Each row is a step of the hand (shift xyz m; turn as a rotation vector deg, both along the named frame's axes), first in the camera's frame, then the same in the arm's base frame.
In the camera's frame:
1: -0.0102 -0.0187 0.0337 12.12 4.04 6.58
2: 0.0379 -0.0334 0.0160 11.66 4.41 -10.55
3: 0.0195 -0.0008 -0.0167 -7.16 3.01 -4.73
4: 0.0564 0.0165 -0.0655 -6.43 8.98 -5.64
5: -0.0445 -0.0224 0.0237 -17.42 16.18 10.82
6: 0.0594 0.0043 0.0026 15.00 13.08 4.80
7: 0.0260 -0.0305 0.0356 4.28 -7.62 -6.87
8: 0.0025 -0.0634 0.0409 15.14 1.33 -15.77
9: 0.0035 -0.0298 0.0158 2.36 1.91 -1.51
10: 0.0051 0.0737 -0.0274 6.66 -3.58 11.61
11: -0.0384 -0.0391 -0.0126 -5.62 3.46 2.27
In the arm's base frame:
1: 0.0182 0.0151 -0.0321 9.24 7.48 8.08
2: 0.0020 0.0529 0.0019 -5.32 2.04 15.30
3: -0.0122 0.0092 0.0207 -3.49 -8.27 -1.44
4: -0.0406 0.0090 0.0776 -1.20 -12.03 2.76
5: 0.0033 -0.0088 -0.0544 15.06 -19.71 -8.20
6: 0.0121 0.0386 0.0438 12.59 2.89 15.88
7: 0.0187 0.0484 -0.0135 -9.12 6.08 1.82
8: 0.0038 0.0558 -0.0507 -10.88 5.00 18.34
9: -0.0008 0.0269 -0.0207 -0.04 -0.09 3.39
10: 0.0139 -0.0537 0.0560 9.04 10.27 -2.18
11: -0.0353 -0.0037 -0.0436 2.93 -5.53 -3.09

